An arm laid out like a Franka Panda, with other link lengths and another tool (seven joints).
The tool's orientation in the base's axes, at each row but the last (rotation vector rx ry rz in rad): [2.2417 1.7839 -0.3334]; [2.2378 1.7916 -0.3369]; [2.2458 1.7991 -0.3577]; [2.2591 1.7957 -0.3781]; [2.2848 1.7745 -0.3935]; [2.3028 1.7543 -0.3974]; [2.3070 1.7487 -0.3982]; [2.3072 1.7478 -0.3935]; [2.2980 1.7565 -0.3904]
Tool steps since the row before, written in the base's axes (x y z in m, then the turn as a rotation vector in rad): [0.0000 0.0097 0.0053 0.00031 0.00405 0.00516]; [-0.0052 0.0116 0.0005 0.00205 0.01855 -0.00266]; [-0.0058 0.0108 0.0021 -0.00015 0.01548 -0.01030]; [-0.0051 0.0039 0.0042 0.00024 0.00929 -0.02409]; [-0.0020 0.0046 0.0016 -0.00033 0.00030 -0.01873]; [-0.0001 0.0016 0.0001 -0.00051 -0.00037 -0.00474]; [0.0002 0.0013 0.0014 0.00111 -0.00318 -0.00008]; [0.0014 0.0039 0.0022 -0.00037 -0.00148 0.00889]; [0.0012 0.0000 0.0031 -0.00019 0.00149 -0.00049]
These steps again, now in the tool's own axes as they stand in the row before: [0.0071 -0.0018 -0.0083 0.00205 -0.00027 -0.00623]; [0.0094 -0.0075 -0.0043 0.01835 -0.00203 -0.00382]; [0.0080 -0.0079 -0.0054 0.01764 -0.00379 0.00449]; [0.0010 -0.0058 -0.0050 0.01675 -0.00230 0.01951]; [0.0032 -0.0031 -0.0029 0.00660 -0.00059 0.01752]; [0.0014 -0.0005 -0.0006 0.00116 -0.00044 0.00462]; [0.0007 -0.0001 -0.0018 -0.00256 0.00192 0.00104]; [0.0031 0.0003 -0.0035 -0.00447 0.00016 -0.00784]; [-0.0008 0.0012 -0.0030 0.00147 -0.00058 -0.00002]
